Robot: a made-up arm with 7 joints.
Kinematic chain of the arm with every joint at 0, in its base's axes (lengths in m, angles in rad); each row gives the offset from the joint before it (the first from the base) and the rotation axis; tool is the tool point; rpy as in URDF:
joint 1: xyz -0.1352 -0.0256 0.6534 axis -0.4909 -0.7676 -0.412
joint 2: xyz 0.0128 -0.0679 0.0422 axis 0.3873 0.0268 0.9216
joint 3: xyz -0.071 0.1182 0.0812 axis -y
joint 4: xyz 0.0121 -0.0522 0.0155 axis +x
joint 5: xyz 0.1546 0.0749 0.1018 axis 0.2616 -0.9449 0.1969
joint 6: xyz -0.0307 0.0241 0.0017 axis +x
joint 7: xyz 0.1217 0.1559 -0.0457 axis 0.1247 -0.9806 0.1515
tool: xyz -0.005 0.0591 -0.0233 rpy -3.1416 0 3.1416
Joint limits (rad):
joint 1: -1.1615..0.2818
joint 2: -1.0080..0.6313
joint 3: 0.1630..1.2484
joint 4: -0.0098..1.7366
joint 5: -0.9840..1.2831
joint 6: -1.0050..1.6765
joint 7: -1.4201..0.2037
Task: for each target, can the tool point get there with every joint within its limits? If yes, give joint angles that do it. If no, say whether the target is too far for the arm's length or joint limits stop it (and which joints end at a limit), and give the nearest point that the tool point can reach.
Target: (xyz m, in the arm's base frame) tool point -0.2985 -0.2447 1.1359
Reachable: yes | joints -0.2738 0.0132 1.1298 1.5244 0.6695 0.0690 -1.2074
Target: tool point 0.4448 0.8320 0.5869
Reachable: no: too far | nearest point 0.2456 0.3226 0.6911 | short by 0.557 m
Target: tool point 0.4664 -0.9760 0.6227
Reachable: no: too far | nearest point 0.2208 -0.5335 0.6888 | short by 0.510 m
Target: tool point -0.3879 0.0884 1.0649
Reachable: yes | joints 0.0482 -0.1580 0.7023 0.5983 0.9951 0.9479 -0.9180
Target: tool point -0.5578 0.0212 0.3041
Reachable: no: joint limits stop it (at a limit: joint 1, joint 3, joint 5) | nearest point -0.4674 0.0756 0.7447 | short by 0.453 m
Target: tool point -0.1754 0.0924 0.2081
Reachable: no: joint limits stop it (at a limit: joint 1, joint 2, joint 3, joint 4, joint 7) | nearest point 0.0054 0.0882 0.4615 | short by 0.311 m
